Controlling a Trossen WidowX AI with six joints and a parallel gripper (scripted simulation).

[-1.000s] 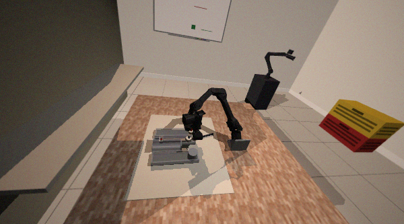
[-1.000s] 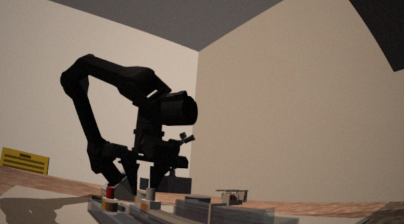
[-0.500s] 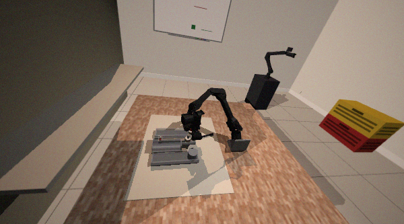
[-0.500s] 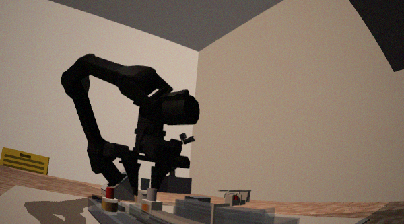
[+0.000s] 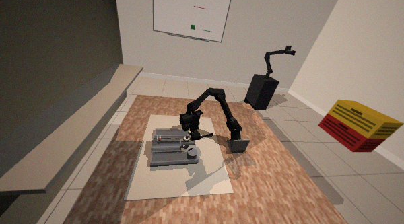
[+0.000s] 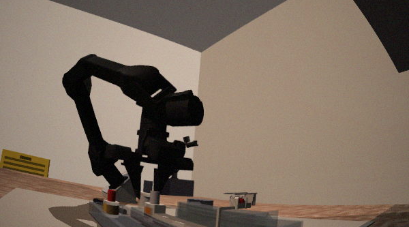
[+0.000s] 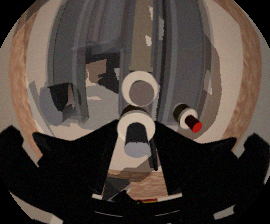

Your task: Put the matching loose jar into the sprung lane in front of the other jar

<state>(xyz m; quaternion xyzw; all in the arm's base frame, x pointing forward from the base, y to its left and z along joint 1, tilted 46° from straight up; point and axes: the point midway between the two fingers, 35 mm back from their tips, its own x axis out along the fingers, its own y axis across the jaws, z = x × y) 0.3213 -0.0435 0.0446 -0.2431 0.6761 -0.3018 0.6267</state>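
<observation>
My gripper tip is now 20 mm short of the grey cylinder, 120 mm to the right of it and 20 mm above it. Also, from my gripper tip: red mark 220 mm ahead, 20 mm to the left, 20 mm above; grey lane rack 150 mm ahead, 10 mm to the left, 30 mm below.
</observation>
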